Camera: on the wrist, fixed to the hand. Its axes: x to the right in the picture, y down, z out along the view.
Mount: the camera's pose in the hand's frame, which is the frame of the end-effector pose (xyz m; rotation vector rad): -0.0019 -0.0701 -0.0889 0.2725 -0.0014 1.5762
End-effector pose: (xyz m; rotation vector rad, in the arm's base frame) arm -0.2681 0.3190 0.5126 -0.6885 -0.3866 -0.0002
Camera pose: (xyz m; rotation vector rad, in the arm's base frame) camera -0.2478 0.2094 0.4927 -0.5693 0.2358 1.5140
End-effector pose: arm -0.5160 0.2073 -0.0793 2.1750 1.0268 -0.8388
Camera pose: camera -0.5484 0.3078 -0.0384 2.2969 -0.9090 -0.1574
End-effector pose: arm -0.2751 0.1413 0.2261 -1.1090 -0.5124 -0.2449
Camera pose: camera -0.2832 0.0309 0.2497 -0.9592 0.4111 1.1619
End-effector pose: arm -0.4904 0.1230 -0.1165 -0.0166 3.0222 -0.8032
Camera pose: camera -0.4895 0.1063 -0.0045 1.9134 1.8172 -0.8215
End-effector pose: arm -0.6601 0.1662 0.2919 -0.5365 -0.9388 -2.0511
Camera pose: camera -0.7197 0.1269 0.2040 -0.7545 -0.4340 -0.4941
